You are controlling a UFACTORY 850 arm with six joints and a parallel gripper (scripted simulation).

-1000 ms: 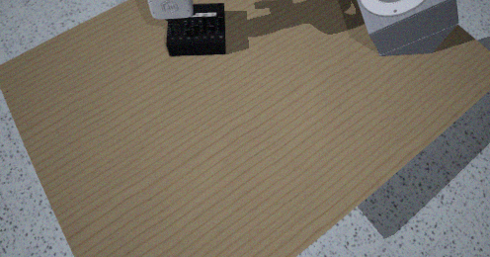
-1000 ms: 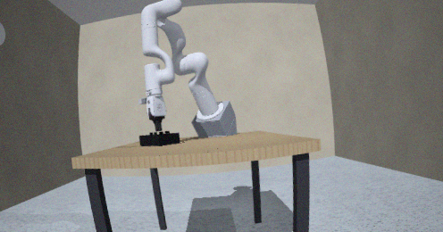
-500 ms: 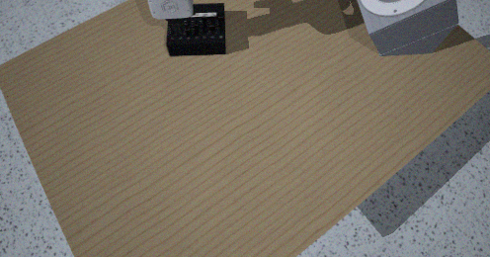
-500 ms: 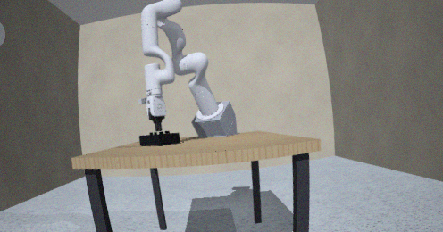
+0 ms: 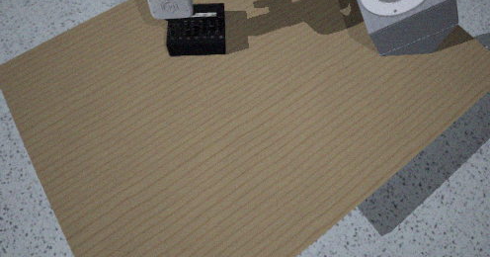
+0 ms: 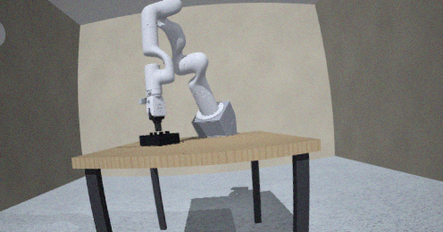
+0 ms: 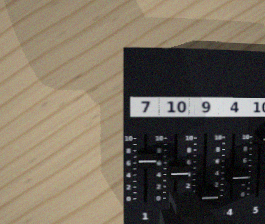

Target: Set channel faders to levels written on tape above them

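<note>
My gripper is now 10 mm past the fader 2, 20 mm to the left of it and 30 mm above it. Also, from my hand: fader 1: 40 mm to the right, 30 mm below; fader 3: 20 mm behind, 10 mm to the left, 30 mm below; fader 4: 50 mm behind, 10 mm to the left, 30 mm below.
</note>
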